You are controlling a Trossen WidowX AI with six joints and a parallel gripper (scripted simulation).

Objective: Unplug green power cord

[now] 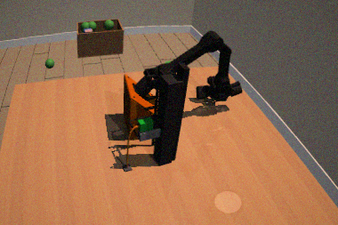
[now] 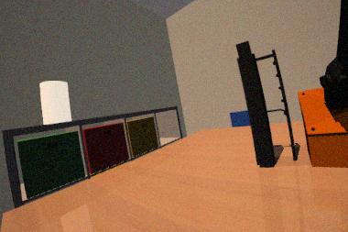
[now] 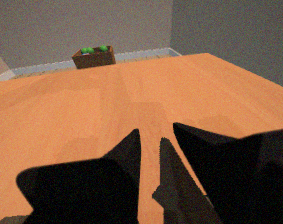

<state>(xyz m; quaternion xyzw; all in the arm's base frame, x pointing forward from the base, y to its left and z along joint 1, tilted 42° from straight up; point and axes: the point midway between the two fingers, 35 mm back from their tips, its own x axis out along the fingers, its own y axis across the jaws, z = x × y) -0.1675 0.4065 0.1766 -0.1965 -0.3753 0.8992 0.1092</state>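
Right now my gripper tip is 44 cm short of the green plug, 44 cm to the left of it and 19 cm below it.
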